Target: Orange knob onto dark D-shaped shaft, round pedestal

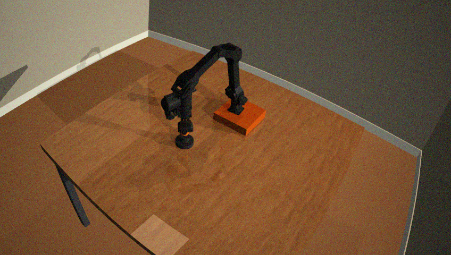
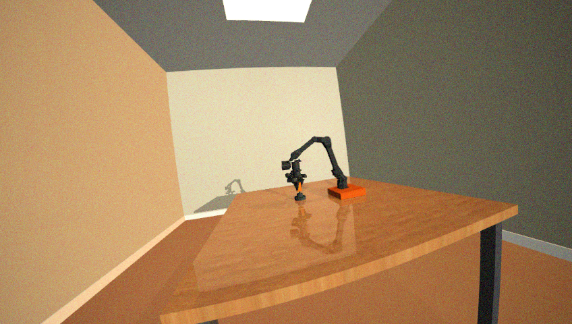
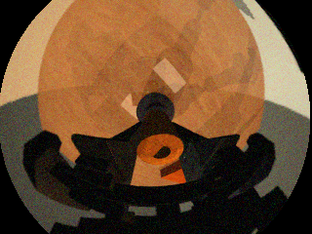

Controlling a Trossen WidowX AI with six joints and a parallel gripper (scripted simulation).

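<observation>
Now: gripper tip 20 mm below the orange knob. Round my gripper tip: round pedestal: 40 mm below.
</observation>
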